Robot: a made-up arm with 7 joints.
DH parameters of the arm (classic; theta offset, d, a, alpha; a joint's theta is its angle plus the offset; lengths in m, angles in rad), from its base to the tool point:
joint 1: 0 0.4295 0 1.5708
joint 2: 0 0.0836 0 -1.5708
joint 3: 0 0.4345 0.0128 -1.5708
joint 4: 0 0.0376 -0.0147 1.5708
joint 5: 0 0.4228 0 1.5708
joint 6: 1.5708 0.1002 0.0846 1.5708
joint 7: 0 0.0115 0 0
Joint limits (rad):
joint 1: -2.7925..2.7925
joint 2: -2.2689..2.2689
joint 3: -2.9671..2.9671
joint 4: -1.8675..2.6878
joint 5: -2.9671..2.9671
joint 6: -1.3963..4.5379
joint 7: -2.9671..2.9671
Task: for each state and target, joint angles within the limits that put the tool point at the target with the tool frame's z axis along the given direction. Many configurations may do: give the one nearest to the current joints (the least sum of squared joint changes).
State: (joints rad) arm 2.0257 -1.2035 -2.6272 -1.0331 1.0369 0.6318 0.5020
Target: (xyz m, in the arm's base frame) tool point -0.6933 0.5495 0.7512 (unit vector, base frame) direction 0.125 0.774 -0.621
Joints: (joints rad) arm 2.5086 -1.1098 -2.3194 -0.4056 1.5308 0.0303 0.5020
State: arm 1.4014 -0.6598 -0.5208 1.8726 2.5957 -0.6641 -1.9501
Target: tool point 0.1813 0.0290 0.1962 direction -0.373 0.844 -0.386
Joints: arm 1.2592 -1.1698 -0.7529 2.5492 1.9009 -0.3911 -1.9501
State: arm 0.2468 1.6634 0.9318 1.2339 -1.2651 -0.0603 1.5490
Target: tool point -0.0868 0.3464 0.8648 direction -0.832 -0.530 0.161
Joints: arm -0.6866 1.4747 0.6480 2.0286 -1.6726 -0.5900 1.5490
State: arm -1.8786 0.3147 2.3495 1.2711 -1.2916 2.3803 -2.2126
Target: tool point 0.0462 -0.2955 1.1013 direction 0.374 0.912 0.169
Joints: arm -1.8947 -0.5024 1.6377 0.9575 -1.9183 3.2250 -2.2126
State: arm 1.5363 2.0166 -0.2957 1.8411 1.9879 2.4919 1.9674
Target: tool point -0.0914 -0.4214 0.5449 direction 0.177 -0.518 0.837
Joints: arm 1.2756 2.2689 0.2504 1.8313 1.5343 2.1412 1.9674
